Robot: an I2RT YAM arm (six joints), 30 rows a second.
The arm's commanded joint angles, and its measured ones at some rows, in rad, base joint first. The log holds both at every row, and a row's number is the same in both.
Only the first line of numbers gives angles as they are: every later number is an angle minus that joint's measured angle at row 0.
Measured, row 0:
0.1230 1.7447 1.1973 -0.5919 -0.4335 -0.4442
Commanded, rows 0 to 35:
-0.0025 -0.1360 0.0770 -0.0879 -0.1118 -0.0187
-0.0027 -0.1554 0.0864 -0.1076 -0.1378 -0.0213
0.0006 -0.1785 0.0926 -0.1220 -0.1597 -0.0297
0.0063 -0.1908 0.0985 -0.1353 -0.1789 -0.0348
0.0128 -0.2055 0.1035 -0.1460 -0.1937 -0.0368
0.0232 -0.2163 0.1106 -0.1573 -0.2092 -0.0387
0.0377 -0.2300 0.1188 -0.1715 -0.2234 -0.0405
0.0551 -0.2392 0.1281 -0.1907 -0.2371 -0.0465
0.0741 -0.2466 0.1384 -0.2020 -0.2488 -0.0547
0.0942 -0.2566 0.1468 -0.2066 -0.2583 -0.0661
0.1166 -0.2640 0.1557 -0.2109 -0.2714 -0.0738
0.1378 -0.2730 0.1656 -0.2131 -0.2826 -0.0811
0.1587 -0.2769 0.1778 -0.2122 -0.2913 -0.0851
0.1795 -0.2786 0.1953 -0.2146 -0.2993 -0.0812
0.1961 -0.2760 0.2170 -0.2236 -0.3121 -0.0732
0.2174 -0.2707 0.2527 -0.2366 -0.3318 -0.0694
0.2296 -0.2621 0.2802 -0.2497 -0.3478 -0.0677
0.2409 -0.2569 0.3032 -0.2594 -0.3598 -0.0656
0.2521 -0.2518 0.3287 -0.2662 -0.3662 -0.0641
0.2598 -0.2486 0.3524 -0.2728 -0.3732 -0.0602
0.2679 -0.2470 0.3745 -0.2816 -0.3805 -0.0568
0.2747 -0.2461 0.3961 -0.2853 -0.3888 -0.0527
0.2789 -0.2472 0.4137 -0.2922 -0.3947 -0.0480
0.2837 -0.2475 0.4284 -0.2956 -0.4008 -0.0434
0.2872 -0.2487 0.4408 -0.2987 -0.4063 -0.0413
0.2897 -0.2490 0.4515 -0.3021 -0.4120 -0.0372
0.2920 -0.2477 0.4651 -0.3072 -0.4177 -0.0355
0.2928 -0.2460 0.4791 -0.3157 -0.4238 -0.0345
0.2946 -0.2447 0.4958 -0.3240 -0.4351 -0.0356
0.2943 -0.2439 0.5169 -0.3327 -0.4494 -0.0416
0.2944 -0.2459 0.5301 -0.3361 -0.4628 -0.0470
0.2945 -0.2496 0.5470 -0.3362 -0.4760 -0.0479
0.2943 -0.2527 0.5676 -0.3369 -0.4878 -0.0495
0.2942 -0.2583 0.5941 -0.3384 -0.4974 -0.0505
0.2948 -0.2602 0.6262 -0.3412 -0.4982 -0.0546
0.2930 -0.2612 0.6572 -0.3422 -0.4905 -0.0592
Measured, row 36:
0.2888 -0.2388 0.5493 -0.3299 -0.4391 -0.0477
